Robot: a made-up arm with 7 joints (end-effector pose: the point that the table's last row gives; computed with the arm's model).
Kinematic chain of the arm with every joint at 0, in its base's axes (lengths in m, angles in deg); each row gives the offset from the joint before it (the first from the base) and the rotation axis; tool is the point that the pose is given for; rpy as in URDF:
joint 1: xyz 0 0 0.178 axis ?
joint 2: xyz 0 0 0 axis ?
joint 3: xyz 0 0 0.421 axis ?
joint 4: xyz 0.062 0 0 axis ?
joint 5: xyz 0.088 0 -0.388 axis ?
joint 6: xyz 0 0 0 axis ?
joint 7: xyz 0.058 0 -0.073 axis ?
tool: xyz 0 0 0 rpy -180 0 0
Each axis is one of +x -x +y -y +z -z.
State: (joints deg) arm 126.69 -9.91 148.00 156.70 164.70 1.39 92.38
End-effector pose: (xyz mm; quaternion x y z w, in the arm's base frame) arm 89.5 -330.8 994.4 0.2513 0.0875 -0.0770 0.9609
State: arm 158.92 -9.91 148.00 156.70 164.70 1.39 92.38
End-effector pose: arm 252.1 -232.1 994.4 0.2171 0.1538 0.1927 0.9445
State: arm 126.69 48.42 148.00 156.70 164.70 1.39 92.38
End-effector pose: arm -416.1 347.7 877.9 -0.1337 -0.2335 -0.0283 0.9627
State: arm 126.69 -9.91 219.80 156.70 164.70 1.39 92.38
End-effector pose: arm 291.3 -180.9 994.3 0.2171 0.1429 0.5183 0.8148
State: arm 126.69 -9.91 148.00 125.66 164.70 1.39 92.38
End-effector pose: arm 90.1 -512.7 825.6 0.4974 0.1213 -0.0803 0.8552
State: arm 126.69 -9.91 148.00 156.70 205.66 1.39 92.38
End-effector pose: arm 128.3 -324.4 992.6 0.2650 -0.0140 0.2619 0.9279
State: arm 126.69 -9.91 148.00 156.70 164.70 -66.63 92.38
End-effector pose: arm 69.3 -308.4 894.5 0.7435 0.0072 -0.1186 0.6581
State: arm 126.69 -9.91 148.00 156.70 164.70 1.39 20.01
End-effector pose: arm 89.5 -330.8 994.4 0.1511 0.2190 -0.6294 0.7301
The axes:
joint 1: +z
joint 2: +y
joint 3: +z
joint 4: -y
joint 5: -z
joint 6: +y
joint 7: -z

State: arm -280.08 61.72 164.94 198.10 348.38 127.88 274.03
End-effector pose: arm 123.3 714.5 501.5 0.3618 -0.2740 -0.0327 0.8905
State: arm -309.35 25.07 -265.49 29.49 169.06 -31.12 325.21
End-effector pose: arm -197.5 187.1 230.8 0.9823 0.0822 -0.1126 0.1251
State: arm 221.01 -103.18 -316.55 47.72 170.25 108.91 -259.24
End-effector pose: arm 484.4 -39.3 453.0 -0.3178 0.6475 -0.0923 0.6865
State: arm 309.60 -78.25 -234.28 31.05 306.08 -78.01 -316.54
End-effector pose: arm 37.8 348.7 -40.6 -0.5596 -0.8127 -0.0568 0.1518
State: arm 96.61 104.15 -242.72 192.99 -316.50 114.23 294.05
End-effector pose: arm -17.6 802.6 8.8 -0.0100 -0.1870 0.2298 0.9551
